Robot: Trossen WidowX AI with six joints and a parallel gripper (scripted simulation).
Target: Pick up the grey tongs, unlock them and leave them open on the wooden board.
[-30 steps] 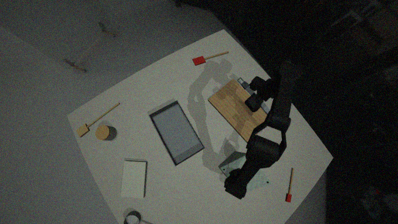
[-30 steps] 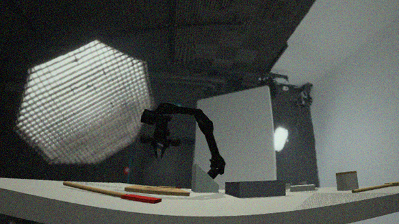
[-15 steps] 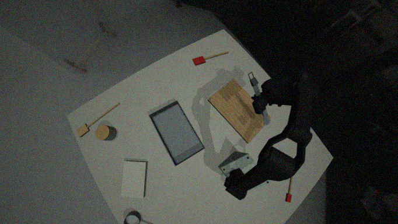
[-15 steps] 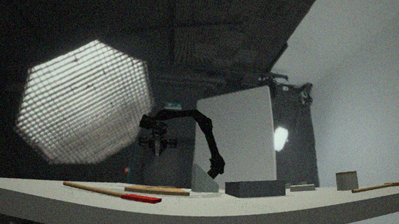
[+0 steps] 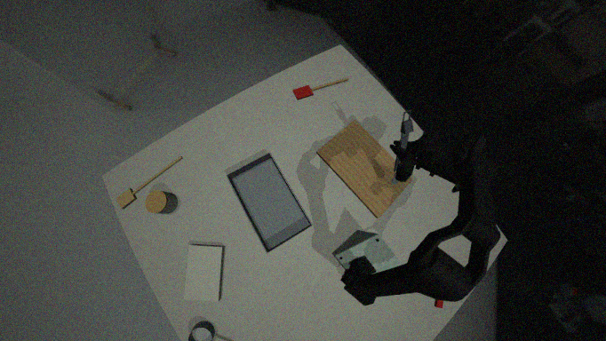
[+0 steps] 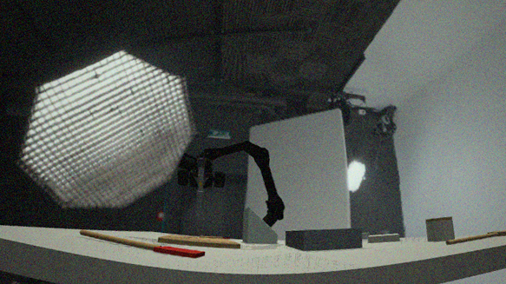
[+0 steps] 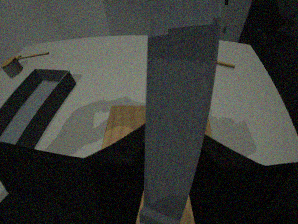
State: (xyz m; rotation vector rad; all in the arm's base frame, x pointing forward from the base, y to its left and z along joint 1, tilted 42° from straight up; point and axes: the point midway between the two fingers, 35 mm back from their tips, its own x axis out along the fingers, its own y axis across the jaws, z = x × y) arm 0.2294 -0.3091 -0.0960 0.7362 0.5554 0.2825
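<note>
My gripper tip is 1 cm past the wooden board, 1 cm to the right of it and 20 cm above it. Also, from my gripper tip: red spatula 41 cm ahead, 6 cm to the right, 20 cm below; white slab 4 cm ahead, 73 cm to the left, 19 cm below; dark roasting tin 11 cm ahead, 41 cm to the left, 18 cm below.
</note>
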